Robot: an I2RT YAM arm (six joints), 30 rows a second.
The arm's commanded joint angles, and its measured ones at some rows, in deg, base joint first. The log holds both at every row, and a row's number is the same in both.
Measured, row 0:
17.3, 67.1, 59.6, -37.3, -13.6, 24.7
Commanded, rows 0 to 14:
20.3, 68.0, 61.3, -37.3, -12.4, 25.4
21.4, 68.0, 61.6, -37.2, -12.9, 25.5
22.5, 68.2, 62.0, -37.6, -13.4, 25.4
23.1, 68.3, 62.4, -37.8, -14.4, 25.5
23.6, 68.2, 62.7, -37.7, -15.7, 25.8
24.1, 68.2, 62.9, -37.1, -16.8, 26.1
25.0, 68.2, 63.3, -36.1, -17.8, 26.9
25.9, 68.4, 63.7, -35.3, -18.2, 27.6
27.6, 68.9, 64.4, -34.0, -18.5, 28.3
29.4, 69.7, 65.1, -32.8, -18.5, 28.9
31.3, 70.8, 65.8, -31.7, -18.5, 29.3
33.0, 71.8, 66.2, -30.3, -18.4, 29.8
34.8, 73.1, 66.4, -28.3, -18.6, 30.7
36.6, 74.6, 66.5, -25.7, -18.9, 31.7
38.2, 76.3, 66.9, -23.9, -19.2, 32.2
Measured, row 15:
34.5, 72.7, 65.7, -30.8, -17.5, 29.6
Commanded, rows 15 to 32:
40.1, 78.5, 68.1, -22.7, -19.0, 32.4
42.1, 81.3, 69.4, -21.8, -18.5, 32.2
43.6, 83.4, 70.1, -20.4, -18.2, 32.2
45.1, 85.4, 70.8, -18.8, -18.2, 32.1
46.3, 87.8, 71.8, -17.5, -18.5, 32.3
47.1, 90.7, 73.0, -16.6, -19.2, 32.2
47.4, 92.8, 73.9, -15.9, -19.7, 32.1
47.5, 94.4, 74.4, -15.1, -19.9, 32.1
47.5, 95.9, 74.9, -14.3, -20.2, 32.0
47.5, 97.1, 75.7, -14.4, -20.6, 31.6
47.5, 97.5, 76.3, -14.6, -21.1, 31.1
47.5, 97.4, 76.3, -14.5, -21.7, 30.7
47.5, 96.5, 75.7, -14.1, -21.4, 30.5
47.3, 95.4, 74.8, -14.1, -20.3, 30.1
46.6, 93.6, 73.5, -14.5, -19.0, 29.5
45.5, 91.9, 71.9, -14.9, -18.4, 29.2
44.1, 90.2, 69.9, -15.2, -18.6, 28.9
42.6, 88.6, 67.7, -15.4, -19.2, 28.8
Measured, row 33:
45.9, 94.3, 71.7, -15.8, -20.0, 30.1
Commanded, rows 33 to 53:
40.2, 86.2, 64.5, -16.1, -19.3, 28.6
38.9, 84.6, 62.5, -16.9, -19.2, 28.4
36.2, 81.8, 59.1, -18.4, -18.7, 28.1
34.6, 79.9, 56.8, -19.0, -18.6, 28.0
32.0, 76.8, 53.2, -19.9, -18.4, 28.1
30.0, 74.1, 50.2, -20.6, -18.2, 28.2
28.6, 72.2, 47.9, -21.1, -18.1, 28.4
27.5, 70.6, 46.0, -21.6, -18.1, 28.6
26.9, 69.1, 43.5, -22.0, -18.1, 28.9
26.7, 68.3, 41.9, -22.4, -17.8, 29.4
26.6, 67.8, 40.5, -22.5, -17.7, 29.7
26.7, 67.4, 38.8, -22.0, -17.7, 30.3
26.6, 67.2, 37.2, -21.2, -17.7, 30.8
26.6, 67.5, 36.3, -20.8, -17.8, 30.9
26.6, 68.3, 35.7, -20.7, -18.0, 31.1
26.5, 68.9, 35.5, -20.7, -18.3, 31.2
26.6, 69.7, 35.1, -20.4, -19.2, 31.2
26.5, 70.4, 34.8, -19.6, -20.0, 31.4
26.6, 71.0, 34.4, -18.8, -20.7, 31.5
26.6, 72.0, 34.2, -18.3, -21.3, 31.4
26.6, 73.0, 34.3, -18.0, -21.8, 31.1
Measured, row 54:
26.7, 70.9, 34.9, -20.6, -19.5, 31.0
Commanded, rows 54 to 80:
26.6, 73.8, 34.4, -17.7, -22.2, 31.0
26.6, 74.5, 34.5, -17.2, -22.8, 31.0
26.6, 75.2, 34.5, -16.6, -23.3, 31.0
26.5, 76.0, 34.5, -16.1, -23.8, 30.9
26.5, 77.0, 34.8, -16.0, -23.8, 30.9
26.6, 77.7, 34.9, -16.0, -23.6, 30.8
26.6, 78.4, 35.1, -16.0, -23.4, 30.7
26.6, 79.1, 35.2, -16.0, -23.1, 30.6
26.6, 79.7, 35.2, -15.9, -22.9, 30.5
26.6, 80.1, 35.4, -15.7, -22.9, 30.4
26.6, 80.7, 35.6, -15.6, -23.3, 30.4
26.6, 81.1, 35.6, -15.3, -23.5, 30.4
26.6, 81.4, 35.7, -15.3, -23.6, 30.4
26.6, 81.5, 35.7, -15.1, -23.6, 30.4
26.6, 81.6, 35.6, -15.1, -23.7, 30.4
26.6, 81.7, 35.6, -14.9, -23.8, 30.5
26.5, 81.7, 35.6, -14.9, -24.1, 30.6
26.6, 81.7, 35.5, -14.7, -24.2, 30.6
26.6, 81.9, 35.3, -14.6, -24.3, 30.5
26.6, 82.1, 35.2, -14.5, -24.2, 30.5
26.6, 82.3, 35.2, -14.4, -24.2, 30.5
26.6, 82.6, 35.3, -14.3, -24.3, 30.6
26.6, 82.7, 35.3, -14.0, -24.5, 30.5
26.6, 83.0, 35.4, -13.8, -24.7, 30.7
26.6, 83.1, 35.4, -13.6, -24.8, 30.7
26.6, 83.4, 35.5, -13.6, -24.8, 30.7
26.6, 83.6, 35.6, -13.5, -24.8, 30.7
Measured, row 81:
26.7, 82.6, 34.8, -14.7, -24.2, 31.0
